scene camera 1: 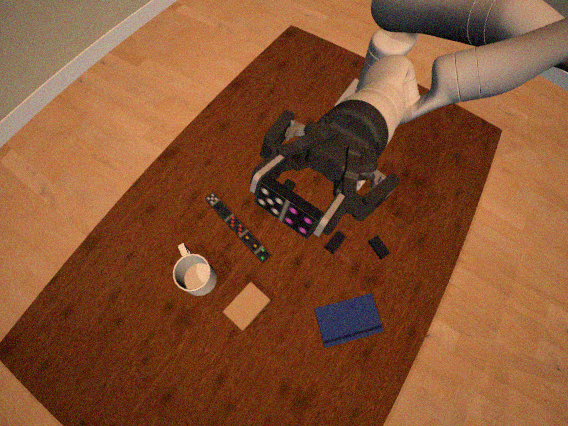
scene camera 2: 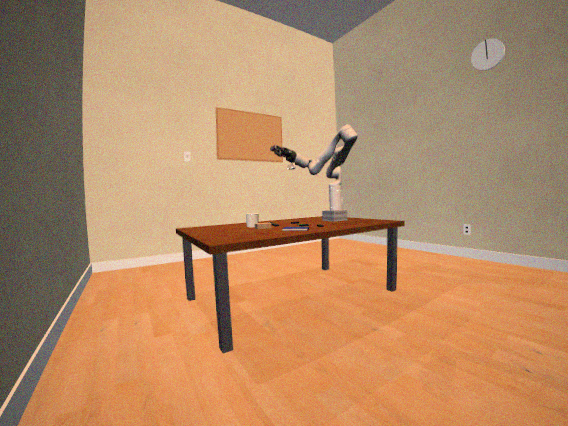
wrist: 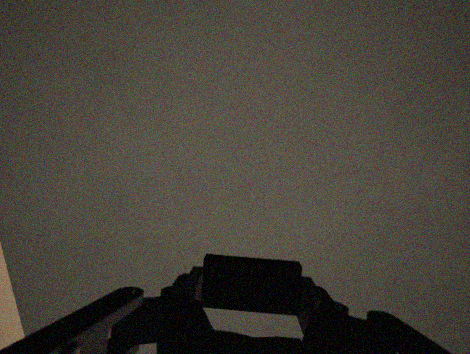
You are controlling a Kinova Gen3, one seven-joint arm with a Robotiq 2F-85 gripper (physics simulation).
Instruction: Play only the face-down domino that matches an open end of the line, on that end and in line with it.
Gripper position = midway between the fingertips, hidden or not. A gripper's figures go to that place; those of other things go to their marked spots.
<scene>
The gripper [scene camera 1: 285,207]: 24 cm from the lens. A white mug [scene camera 1: 193,273] is 74 cm from the lens. A tan block [scene camera 1: 251,301] is 69 cm from the lens.
</scene>
